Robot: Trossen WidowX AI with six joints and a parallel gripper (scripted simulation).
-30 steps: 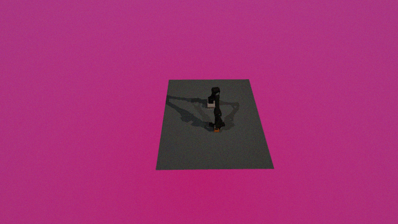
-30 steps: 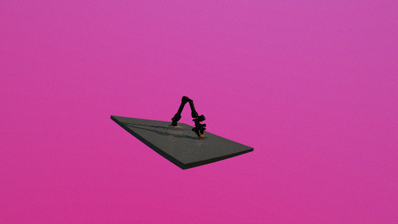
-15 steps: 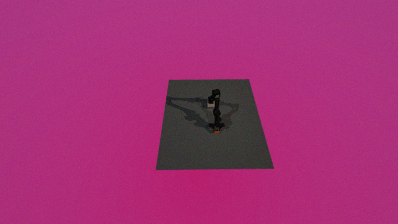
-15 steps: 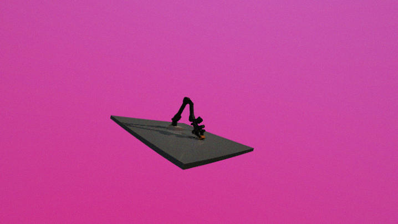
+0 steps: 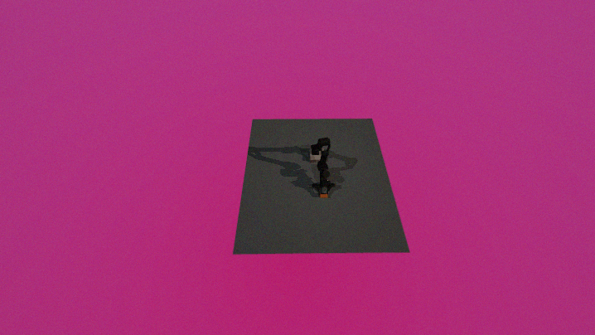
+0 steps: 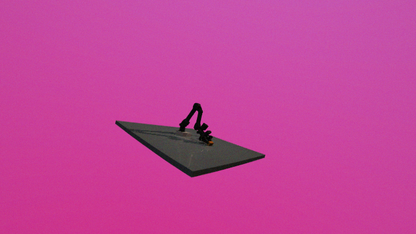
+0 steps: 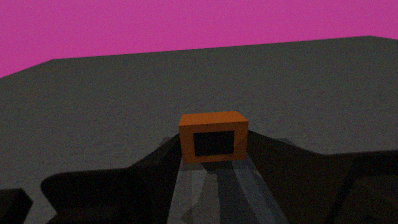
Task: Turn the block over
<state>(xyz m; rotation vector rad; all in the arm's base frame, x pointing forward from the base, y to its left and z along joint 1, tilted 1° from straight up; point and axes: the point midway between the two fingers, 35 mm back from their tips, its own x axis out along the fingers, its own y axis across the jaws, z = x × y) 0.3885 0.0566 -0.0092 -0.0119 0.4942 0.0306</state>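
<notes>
Right now the orange block is 10 mm behind my gripper tip.
</notes>
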